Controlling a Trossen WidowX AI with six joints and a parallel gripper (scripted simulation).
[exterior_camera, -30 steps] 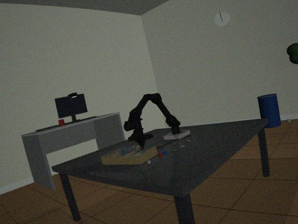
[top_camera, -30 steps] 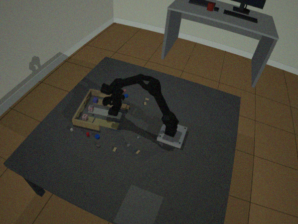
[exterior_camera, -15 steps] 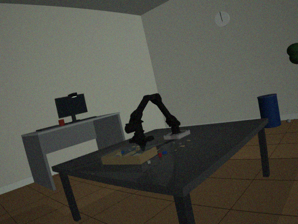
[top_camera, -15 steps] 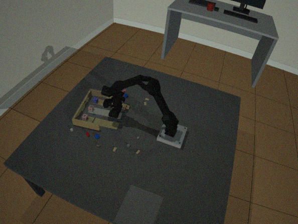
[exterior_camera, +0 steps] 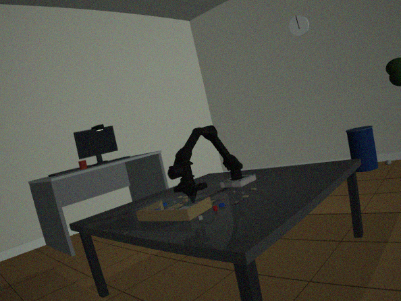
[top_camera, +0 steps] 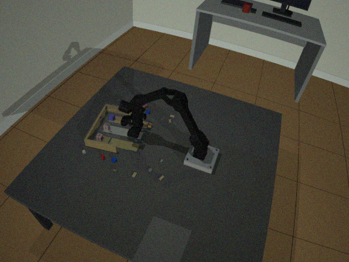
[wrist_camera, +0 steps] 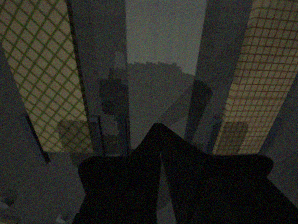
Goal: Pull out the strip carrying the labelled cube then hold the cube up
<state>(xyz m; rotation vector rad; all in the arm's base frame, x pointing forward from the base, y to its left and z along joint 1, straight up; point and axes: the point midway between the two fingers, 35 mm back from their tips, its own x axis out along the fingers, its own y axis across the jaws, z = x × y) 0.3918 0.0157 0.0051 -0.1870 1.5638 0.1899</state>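
The strip lies 90 mm ahead of my gripper tip and 20 mm to the left of it. From my gripper tip the other things lie so: red piece (240 mm to the left, 80 mm ahead, 10 mm above).
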